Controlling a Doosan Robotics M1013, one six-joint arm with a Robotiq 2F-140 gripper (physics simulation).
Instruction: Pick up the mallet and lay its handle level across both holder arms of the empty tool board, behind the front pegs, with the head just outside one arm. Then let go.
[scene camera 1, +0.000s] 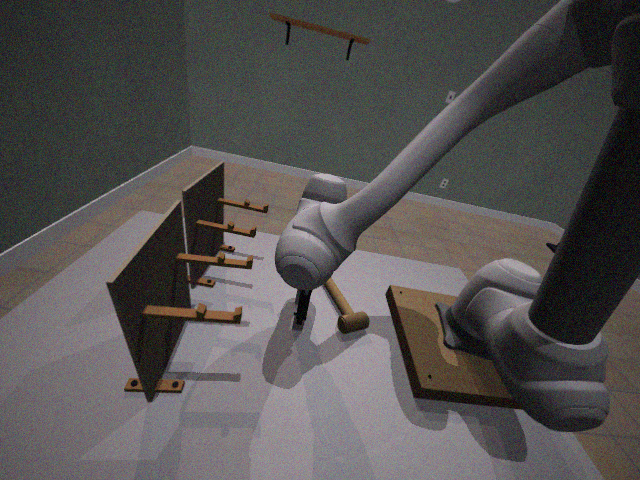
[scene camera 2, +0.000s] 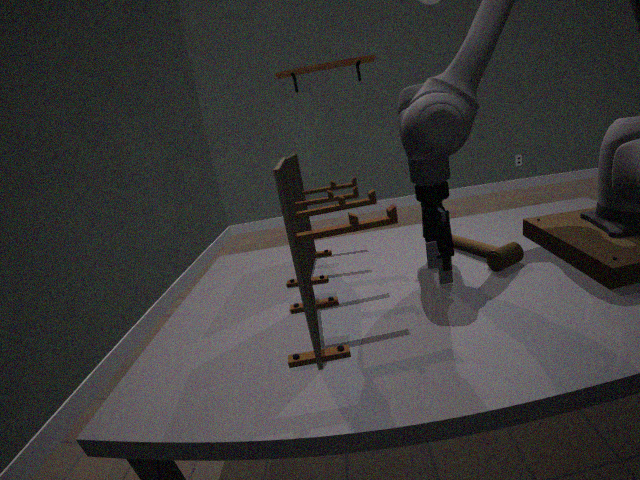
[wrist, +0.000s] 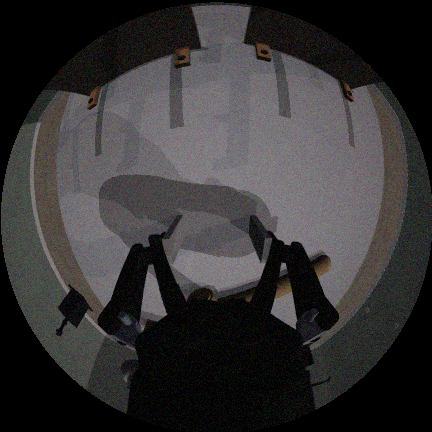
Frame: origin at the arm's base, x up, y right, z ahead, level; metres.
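Seen in the pictures: gripper, between the fingertips: (scene camera 1: 298, 316) (scene camera 2: 439, 274) (wrist: 216, 224); arm's base, origin of its link: (scene camera 1: 466, 331) (scene camera 2: 626, 223).
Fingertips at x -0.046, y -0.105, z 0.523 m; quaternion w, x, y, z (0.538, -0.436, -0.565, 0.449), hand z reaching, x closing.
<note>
Offsets run from my fingertips to a thing's middle. "*": to the spot under its first point. Level surfaces: height alone.
The mallet @(dx +0.020, dy +0.111, dz -0.099 m) (scene camera 1: 338, 298) (scene camera 2: 474, 246) (wrist: 324, 265) lies on the table, its head toward the wooden base block. My gripper (scene camera 1: 298, 324) (scene camera 2: 439, 268) (wrist: 216, 224) points down, low over the table, between the mallet and the boards. Its fingers stand wide apart with nothing between them. The mallet lies beside the gripper, outside the fingers; the gripper body hides part of it in the wrist view. The near tool board @(dx +0.167, dy -0.192, dz +0.207 m) (scene camera 1: 149, 289) (scene camera 2: 290, 196) and the far tool board @(dx +0.160, dy +0.106, dz +0.299 m) (scene camera 1: 204, 217) stand upright. Each has two bare holder arms with pegs.
The wooden base block (scene camera 1: 465, 372) (scene camera 2: 568, 237) under the robot's base stands right of the mallet. Board feet @(* dx +0.010, dy -0.292, dz +0.207 m) (scene camera 1: 168, 385) (scene camera 2: 336, 352) rest on the table @(dx -0.002 m) (scene camera 1: 206, 444) (scene camera 2: 232, 403). A wall shelf (scene camera 1: 320, 28) (scene camera 2: 325, 67) hangs in the background.
</note>
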